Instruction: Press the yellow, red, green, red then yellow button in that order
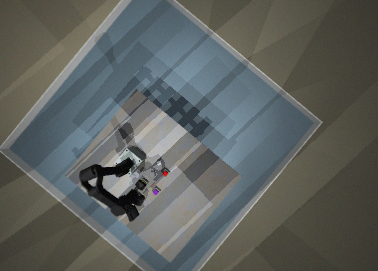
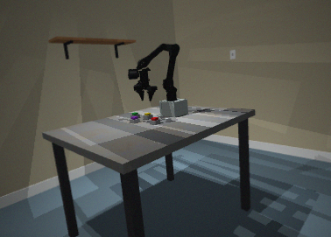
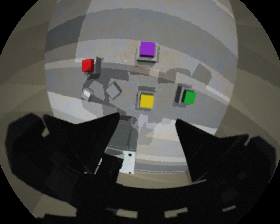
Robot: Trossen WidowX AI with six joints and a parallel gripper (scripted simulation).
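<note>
My gripper tip is 9 cm above the yellow button. From my gripper tip the other things lie so: purple button: 12 cm ahead, 3 cm to the left, 9 cm below; then red button: 6 cm ahead, 18 cm to the left, 9 cm below; then green button: 4 cm ahead, 11 cm to the right, 9 cm below.
</note>
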